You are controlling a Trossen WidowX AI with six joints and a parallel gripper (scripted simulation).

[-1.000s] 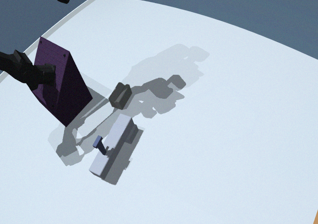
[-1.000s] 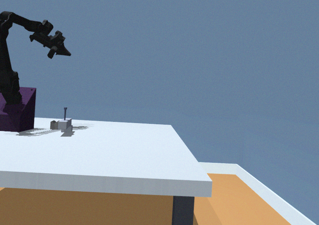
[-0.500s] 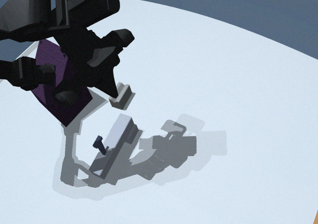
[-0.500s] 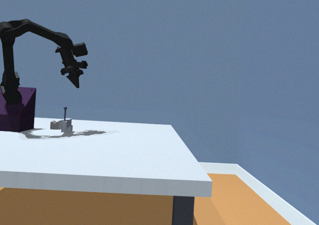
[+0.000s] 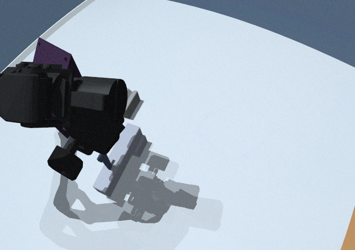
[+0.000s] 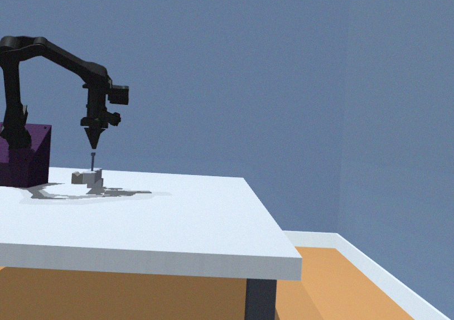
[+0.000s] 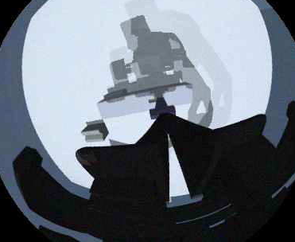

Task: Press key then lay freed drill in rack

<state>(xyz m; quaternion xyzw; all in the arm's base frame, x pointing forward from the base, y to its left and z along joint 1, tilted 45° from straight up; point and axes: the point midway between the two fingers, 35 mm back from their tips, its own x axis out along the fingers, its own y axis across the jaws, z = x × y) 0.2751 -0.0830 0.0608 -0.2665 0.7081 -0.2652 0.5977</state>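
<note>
Right now my gripper tip is 40 mm above the blue key. Also, from my gripper tip: grey rack 190 mm to the left, 120 mm below, 90 mm behind; then drill 90 mm below, 50 mm to the left, 10 mm behind; then long housing 100 mm below, 30 mm to the left.
</note>
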